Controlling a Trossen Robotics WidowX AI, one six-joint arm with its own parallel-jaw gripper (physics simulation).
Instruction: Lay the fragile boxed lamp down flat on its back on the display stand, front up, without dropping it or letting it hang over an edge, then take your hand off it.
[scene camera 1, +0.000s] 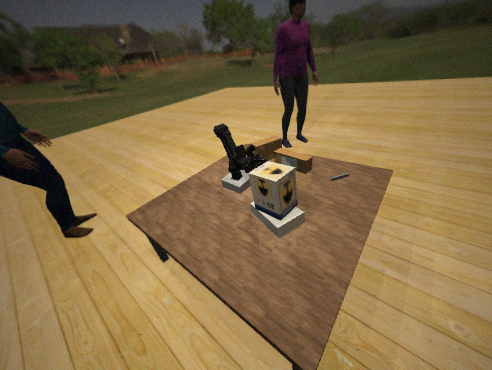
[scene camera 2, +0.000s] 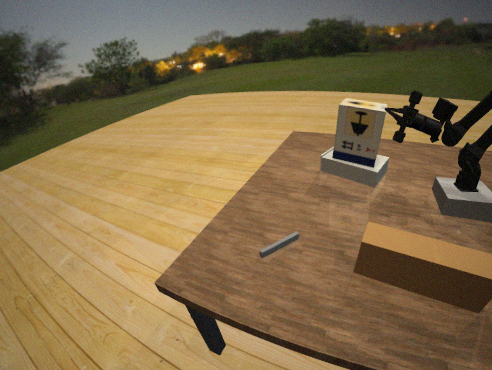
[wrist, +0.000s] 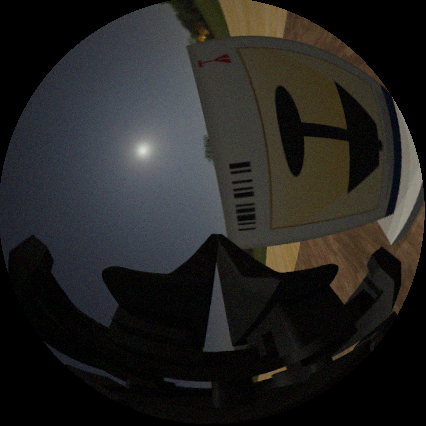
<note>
In view: the gripper (scene camera 2: 384, 108) and a stand (wrist: 395, 226).
The gripper shows as well in the wrist view (wrist: 215, 238).
</note>
